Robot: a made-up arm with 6 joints. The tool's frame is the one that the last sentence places.
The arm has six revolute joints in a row. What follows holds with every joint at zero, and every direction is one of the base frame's.
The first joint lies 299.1 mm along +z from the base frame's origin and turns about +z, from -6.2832 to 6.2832 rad.
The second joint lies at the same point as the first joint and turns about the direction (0, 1, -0.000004), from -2.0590 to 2.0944 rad.
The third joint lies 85.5 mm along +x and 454.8 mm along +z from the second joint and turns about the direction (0, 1, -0.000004), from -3.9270 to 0.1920 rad.
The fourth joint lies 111.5 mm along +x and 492.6 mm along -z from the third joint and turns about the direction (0, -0.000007, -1), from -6.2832 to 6.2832 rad.
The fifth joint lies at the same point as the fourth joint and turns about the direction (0, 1, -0.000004), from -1.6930 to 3.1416 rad.
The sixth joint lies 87.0 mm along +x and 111.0 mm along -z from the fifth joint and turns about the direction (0, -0.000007, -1), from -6.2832 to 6.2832 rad.
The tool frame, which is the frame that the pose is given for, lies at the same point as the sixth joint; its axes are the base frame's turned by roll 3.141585, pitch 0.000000 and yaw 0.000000 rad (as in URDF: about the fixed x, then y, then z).
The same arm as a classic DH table. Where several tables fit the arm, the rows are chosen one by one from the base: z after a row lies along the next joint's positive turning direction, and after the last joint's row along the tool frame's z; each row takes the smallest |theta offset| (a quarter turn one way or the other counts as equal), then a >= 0, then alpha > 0; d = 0 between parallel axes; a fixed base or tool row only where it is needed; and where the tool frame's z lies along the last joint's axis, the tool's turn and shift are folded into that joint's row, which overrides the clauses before.
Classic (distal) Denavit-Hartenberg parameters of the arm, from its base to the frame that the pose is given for. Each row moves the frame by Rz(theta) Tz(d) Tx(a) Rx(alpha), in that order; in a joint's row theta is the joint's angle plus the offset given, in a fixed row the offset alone. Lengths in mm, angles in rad.
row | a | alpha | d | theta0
joint 1 | 0 | -1.5708 | 299.1 | 0
joint 2 | 462.8 | 0 | 0 | -1.385
joint 3 | 111.5 | -1.5708 | 0 | 1.385
joint 4 | 0 | 1.5708 | 492.6 | 0
joint 5 | 87 | -1.5708 | 0 | 0
joint 6 | 0 | 0 | 111 | 0
Joint limits (rad, base to tool): -6.2832..6.2832 -2.059..2.0944 -3.927..0.192 -6.2832..6.2832 -1.693..3.1416 -6.2832..6.2832

